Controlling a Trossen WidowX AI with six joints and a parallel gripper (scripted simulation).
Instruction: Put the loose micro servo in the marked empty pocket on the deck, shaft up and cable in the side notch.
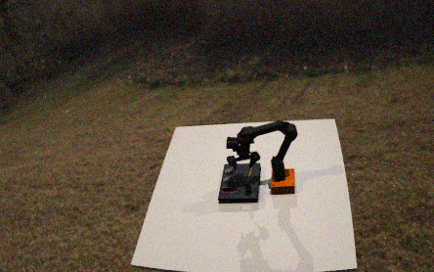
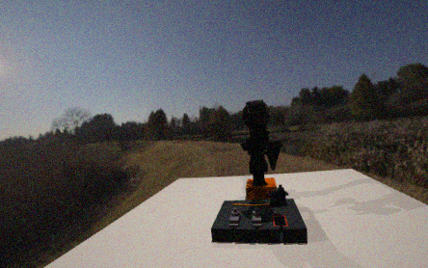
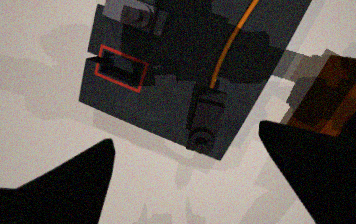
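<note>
The dark deck is 10 mm behind my gripper tip, 50 mm to the right of it and 170 mm below it.
</note>
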